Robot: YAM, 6 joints.
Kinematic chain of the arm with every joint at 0, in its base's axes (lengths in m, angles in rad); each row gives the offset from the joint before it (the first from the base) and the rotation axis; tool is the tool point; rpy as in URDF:
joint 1: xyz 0 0 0.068 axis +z
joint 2: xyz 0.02 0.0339 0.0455 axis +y
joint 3: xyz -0.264 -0.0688 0 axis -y
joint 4: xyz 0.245 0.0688 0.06 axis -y
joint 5: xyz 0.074 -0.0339 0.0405 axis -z
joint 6: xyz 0.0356 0 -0.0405 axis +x
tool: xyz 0 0 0 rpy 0 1.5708 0
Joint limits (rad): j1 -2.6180..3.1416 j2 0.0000..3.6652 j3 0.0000..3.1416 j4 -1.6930..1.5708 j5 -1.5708..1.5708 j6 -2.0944..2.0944
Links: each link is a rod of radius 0.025 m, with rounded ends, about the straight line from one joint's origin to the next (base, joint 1, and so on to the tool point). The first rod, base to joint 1, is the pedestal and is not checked.
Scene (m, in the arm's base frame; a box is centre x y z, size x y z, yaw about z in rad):
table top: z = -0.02
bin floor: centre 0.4 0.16 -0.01 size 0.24 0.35 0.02 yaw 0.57
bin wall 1: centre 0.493 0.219 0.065 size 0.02 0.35 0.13 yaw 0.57
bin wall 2: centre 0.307 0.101 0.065 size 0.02 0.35 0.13 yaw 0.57
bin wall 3: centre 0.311 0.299 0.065 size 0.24 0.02 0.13 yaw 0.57
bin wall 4: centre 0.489 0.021 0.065 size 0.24 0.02 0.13 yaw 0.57
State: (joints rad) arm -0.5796 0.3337 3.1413 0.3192 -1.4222 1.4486
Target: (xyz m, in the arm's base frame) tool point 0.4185 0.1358 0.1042
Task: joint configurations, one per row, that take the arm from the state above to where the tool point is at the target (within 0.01 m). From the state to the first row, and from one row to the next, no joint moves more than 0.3 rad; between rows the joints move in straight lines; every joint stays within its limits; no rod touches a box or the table.
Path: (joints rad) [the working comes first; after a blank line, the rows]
Joints at the target: 0.2345 2.2550 1.3891 -0.0843 -1.3639 1.4486
Straight joint move there: clear.

1: -0.4633 0.6082 2.8910 0.2616 -1.4139 1.4486
2: -0.3470 0.8826 2.6407 0.2039 -1.4055 1.4486
3: -0.2307 1.1571 2.3904 0.1463 -1.3972 1.4486
4: -0.1144 1.4316 2.1401 0.0886 -1.3889 1.4486
5: 0.0019 1.7061 1.8897 0.0310 -1.3805 1.4486
6: 0.1182 1.9805 1.6394 -0.0267 -1.3722 1.4486
7: 0.2345 2.2550 1.3891 -0.0843 -1.3639 1.4486

